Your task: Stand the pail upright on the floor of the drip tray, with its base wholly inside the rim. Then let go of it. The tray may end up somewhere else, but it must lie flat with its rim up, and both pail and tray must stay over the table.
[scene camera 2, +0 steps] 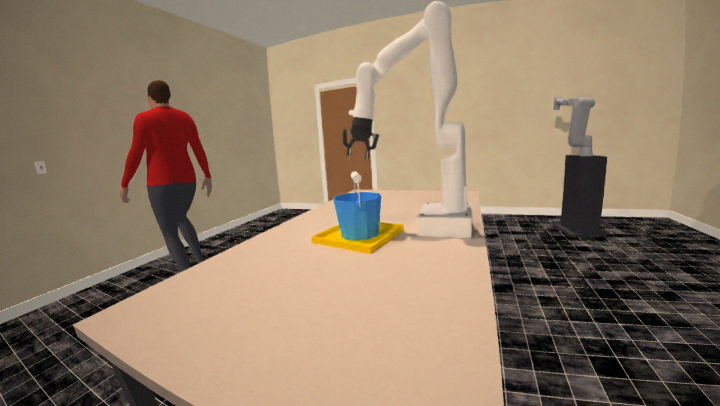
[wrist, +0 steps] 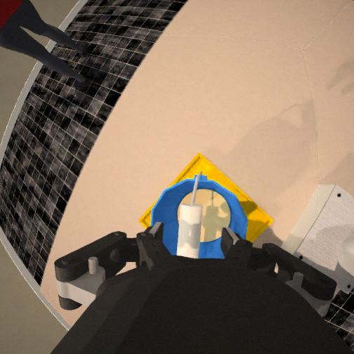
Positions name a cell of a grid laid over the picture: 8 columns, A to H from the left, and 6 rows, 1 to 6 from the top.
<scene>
my gripper: scene camera 2 D3; wrist E4
yellow drip tray: scene camera 2 D4; wrist F4
</scene>
